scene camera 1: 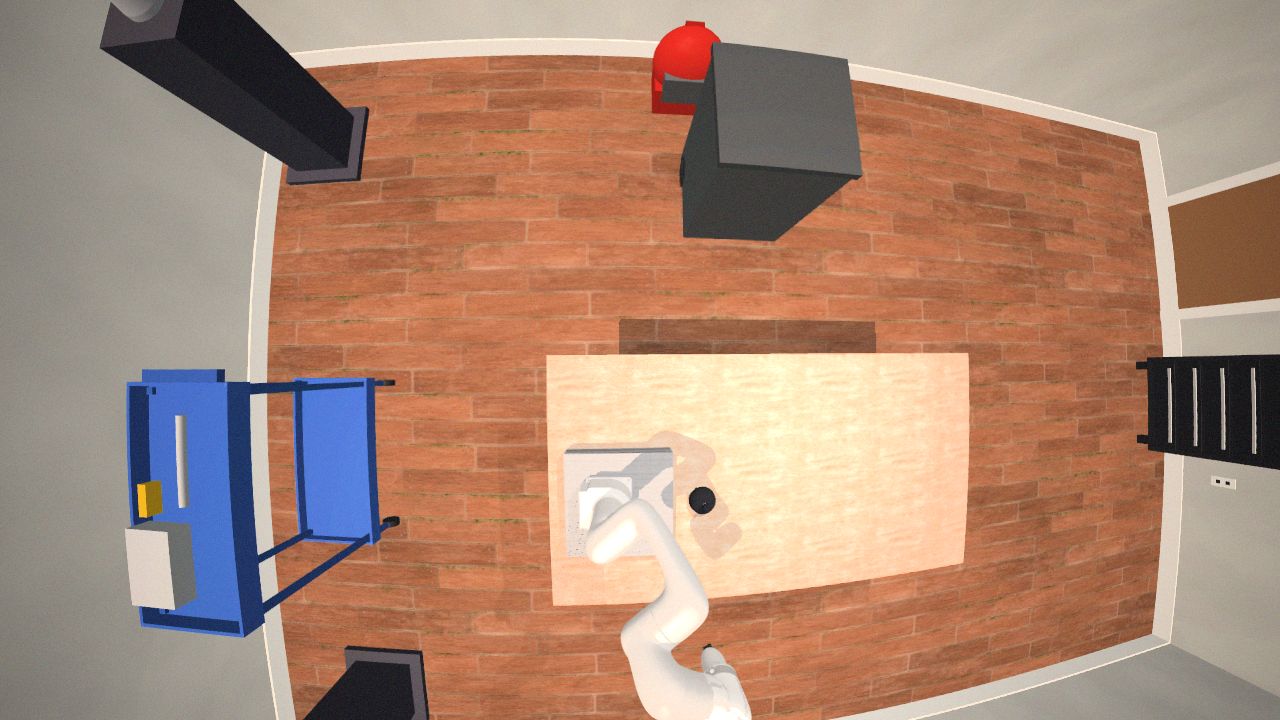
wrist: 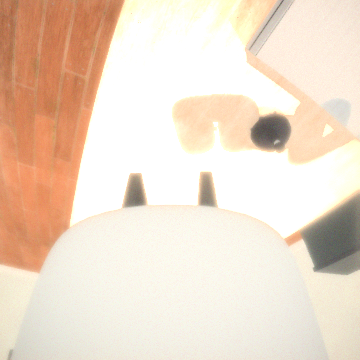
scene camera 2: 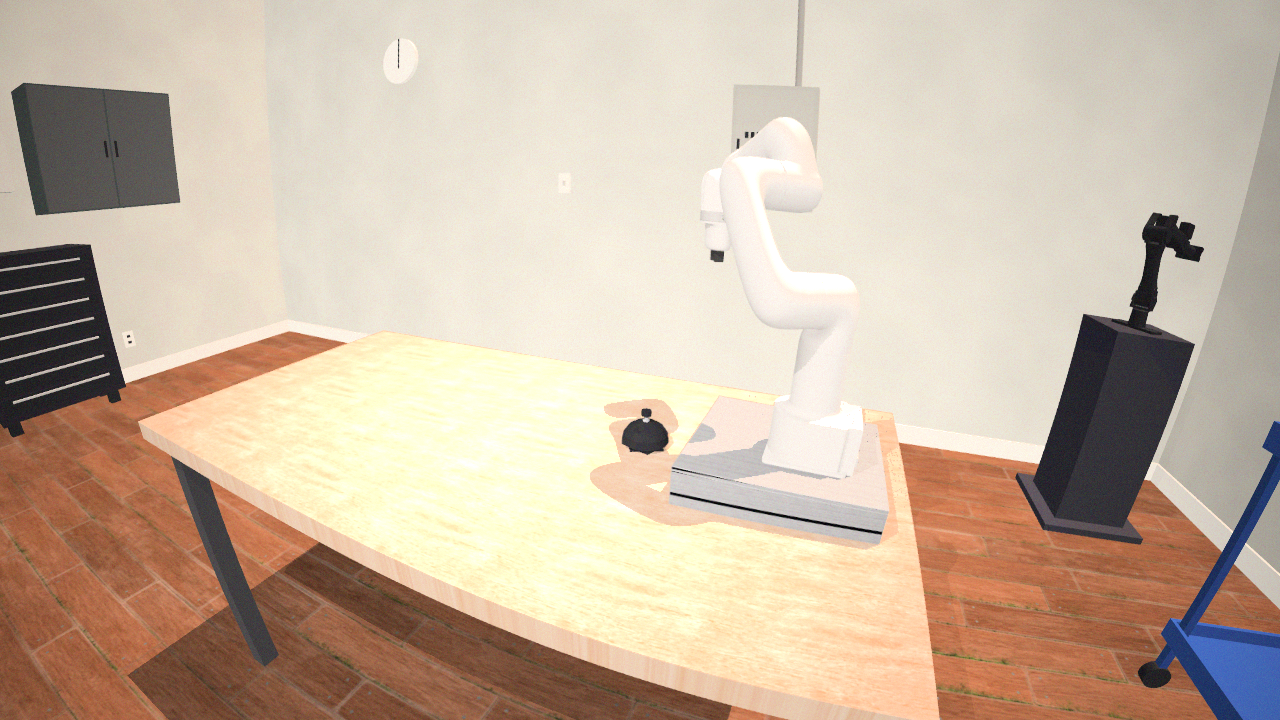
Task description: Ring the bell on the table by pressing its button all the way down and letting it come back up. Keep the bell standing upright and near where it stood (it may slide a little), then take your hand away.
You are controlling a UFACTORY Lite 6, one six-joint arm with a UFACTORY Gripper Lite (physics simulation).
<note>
In view: a black dome bell (scene camera 2: 646,436).
The black dome bell is seen too in the wrist view (wrist: 268,129).
</note>
